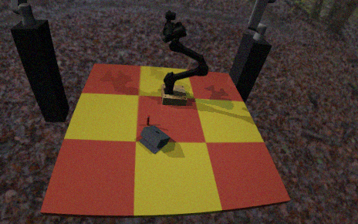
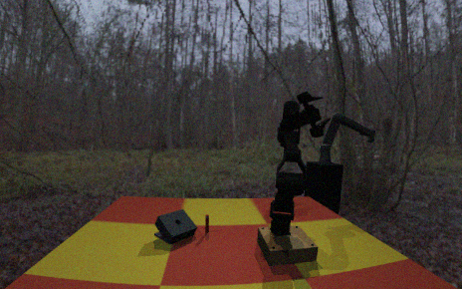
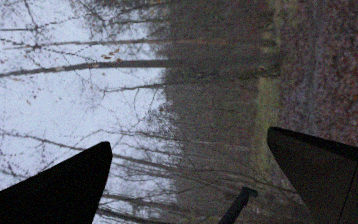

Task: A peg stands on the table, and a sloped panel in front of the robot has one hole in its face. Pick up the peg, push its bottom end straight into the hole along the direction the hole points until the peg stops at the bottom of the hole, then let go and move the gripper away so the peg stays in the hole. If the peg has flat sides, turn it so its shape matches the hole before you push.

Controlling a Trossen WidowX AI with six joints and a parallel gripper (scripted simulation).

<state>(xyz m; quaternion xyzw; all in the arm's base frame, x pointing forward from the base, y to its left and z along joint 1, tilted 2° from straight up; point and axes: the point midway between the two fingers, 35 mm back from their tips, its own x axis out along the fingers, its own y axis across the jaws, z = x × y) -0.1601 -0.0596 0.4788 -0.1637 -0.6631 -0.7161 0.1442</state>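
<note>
My gripper tip is 50 cm above the red round peg, 47 cm short of it and 13 cm to the left of it. Also, from my gripper tip: grey sloped panel 60 cm ahead, 51 cm below, 9 cm to the right.
</note>
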